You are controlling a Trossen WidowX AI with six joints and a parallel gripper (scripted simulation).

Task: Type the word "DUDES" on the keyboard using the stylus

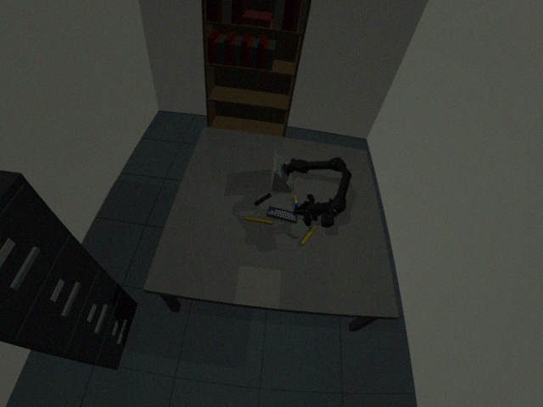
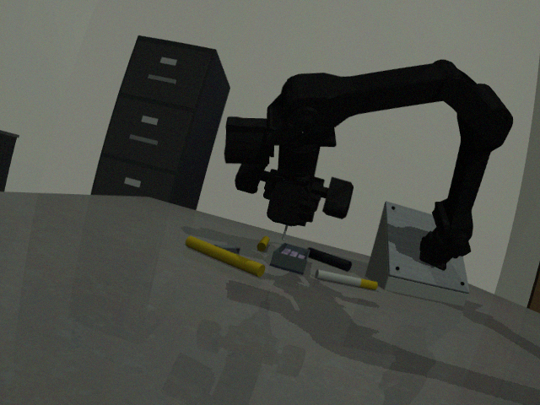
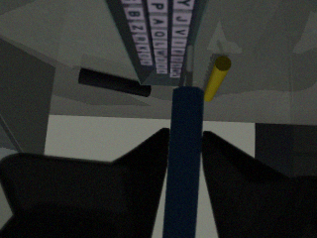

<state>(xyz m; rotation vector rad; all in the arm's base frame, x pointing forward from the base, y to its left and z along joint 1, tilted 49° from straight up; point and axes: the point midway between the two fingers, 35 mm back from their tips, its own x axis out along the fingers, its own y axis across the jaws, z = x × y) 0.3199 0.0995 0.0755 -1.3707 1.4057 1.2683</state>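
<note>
Now: gripper tip 110 mm past the black cylinder, 190 mm to the left of it and 90 mm above it. Also, from my gripper tip: blue stylus: 10 mm below; long yellow cylinder: 80 mm ahead, 110 mm to the left, 90 mm below; stylus tip: 50 mm below.
</note>
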